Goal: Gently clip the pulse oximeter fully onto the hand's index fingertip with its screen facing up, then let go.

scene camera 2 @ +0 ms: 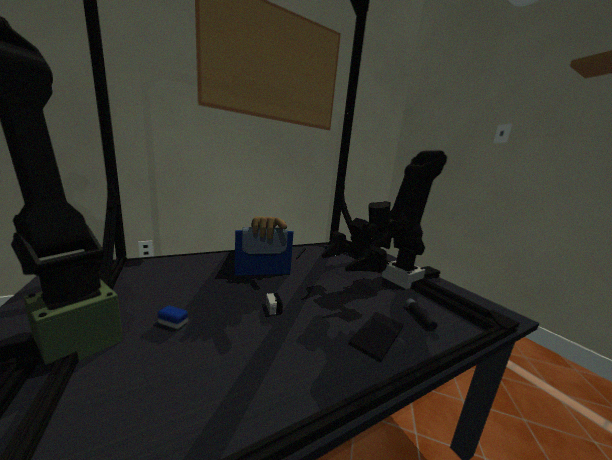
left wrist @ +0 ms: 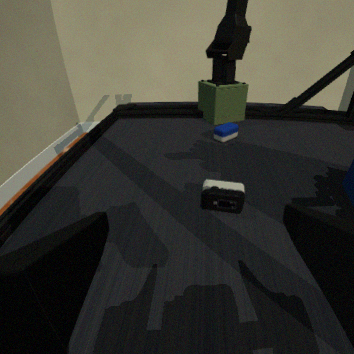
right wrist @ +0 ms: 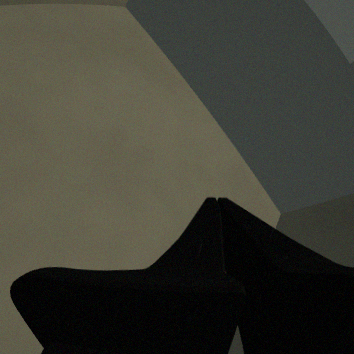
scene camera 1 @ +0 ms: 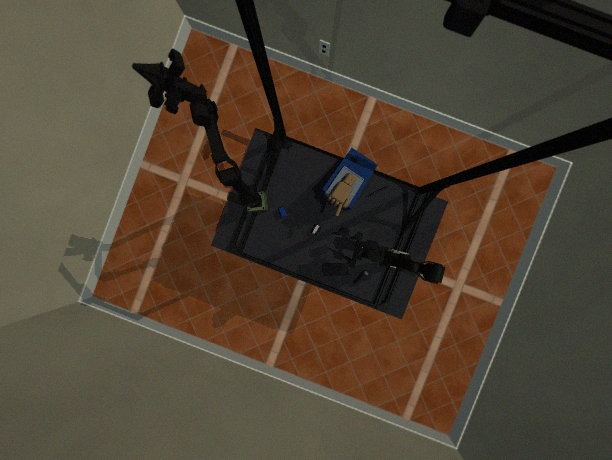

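Seen in the pictures: left gripper, fingertip midpoint: (scene camera 2: 333, 262) (left wrist: 196, 216) (scene camera 1: 340, 245); right gripper, fingertip midpoint: (right wrist: 214, 205) (scene camera 1: 132, 65); left arm's base, link origin: (scene camera 2: 404, 266); right arm's base, link origin: (scene camera 2: 72, 295) (left wrist: 222, 81) (scene camera 1: 255, 201).
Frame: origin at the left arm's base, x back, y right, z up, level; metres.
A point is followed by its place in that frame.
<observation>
The pulse oximeter (scene camera 1: 316, 229) @(x -0.492, y 0.054, z -0.021 m) (scene camera 2: 272, 304) @(x -0.506, y 0.030, z -0.023 m) (left wrist: 223, 196) @(x -0.474, y 0.049, z -0.025 m), a small white and black block, rests on the table. In the left wrist view its black side, with a small rectangle, faces the camera. The tan hand (scene camera 1: 343, 190) @(x -0.412, y 0.283, z 0.127 m) (scene camera 2: 268, 227) @(x -0.441, y 0.199, z 0.123 m) lies on a blue stand (scene camera 1: 370, 167) @(x -0.280, y 0.474, z -0.011 m) (scene camera 2: 262, 265) @(x -0.437, y 0.236, z -0.016 m); its index finger (scene camera 1: 339, 209) sticks out past the others and is bare. My left gripper (scene camera 1: 340, 243) @(x -0.350, y 0.000, z 0.073 m) (scene camera 2: 340, 260) @(x -0.350, y 0.000, z 0.073 m) (left wrist: 196, 216) @(x -0.350, y 0.000, z 0.073 m) is open and empty, low over the table, apart from the oximeter, which shows ahead between its fingers. My right gripper (scene camera 1: 135, 65) @(x -1.127, y 0.375, z 0.688 m) (right wrist: 214, 205) @(x -1.127, y 0.375, z 0.688 m) is shut and empty, far outside the table at upper left.
A blue and white block (scene camera 1: 282, 212) @(x -0.708, y 0.101, z -0.021 m) (scene camera 2: 172, 317) @(x -0.712, y 0.084, z -0.024 m) (left wrist: 226, 132) @(x -0.686, y 0.101, z -0.029 m) lies near the green base (scene camera 1: 264, 202) @(x -0.809, y 0.129, z 0.047 m) (scene camera 2: 75, 325) @(x -0.852, y 0.071, z 0.016 m) (left wrist: 225, 102) @(x -0.807, y 0.123, z 0.004 m). A flat black slab (scene camera 1: 335, 269) @(x -0.325, y -0.148, z -0.044 m) (scene camera 2: 376, 336) @(x -0.341, y -0.157, z -0.045 m) and a dark cylinder (scene camera 1: 361, 276) @(x -0.170, y -0.148, z -0.030 m) (scene camera 2: 421, 314) @(x -0.182, y -0.170, z -0.032 m) lie near the left arm. Dark frame posts rise at the table's back.
</observation>
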